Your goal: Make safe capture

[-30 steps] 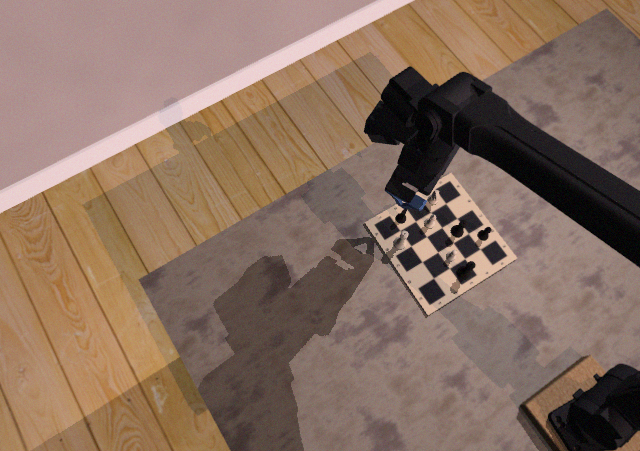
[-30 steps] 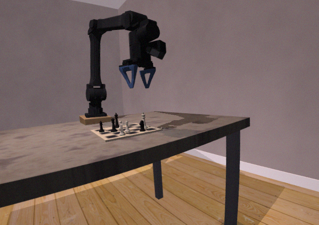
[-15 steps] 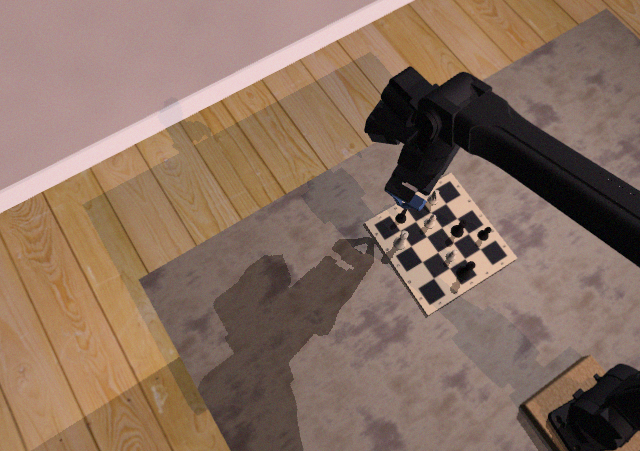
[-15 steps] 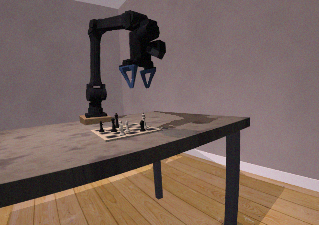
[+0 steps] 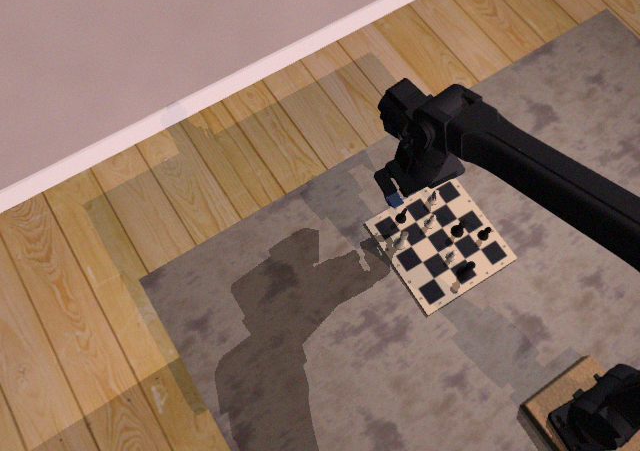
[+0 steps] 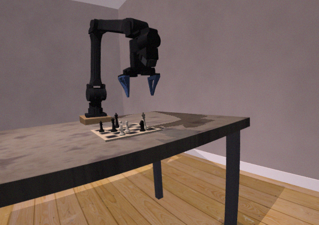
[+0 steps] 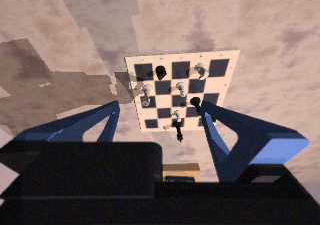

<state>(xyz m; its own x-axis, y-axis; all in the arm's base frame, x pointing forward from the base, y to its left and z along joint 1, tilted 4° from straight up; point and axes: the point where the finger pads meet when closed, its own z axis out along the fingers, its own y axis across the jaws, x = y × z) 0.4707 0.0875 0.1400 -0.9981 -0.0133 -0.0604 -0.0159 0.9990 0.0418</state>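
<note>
My gripper is now 5 cm past the tall white piece, 3 cm to the right of it and 10 cm above it. Round my hand: black piece (8 cm behind, 9 cm to the right, 11 cm below); chessboard (8 cm behind, 5 cm to the right, 14 cm below).
</note>
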